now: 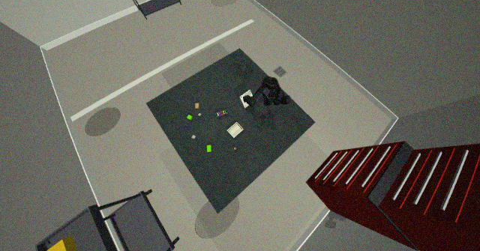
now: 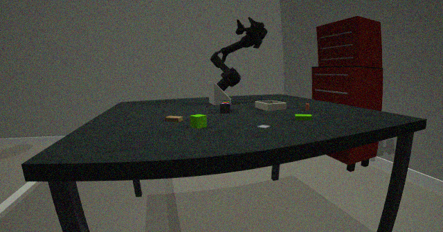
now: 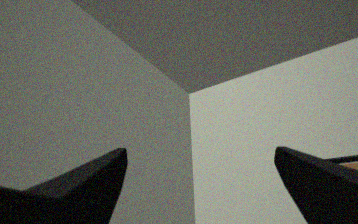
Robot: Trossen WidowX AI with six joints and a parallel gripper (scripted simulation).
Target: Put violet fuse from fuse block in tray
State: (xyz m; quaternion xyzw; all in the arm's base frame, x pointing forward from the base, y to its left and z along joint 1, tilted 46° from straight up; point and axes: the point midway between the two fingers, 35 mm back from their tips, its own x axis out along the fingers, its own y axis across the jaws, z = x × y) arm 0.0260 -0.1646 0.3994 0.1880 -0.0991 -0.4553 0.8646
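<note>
My gripper tip is 500 mm above the cream tray, 270 mm short of it and 60 mm to the right of it.
</note>
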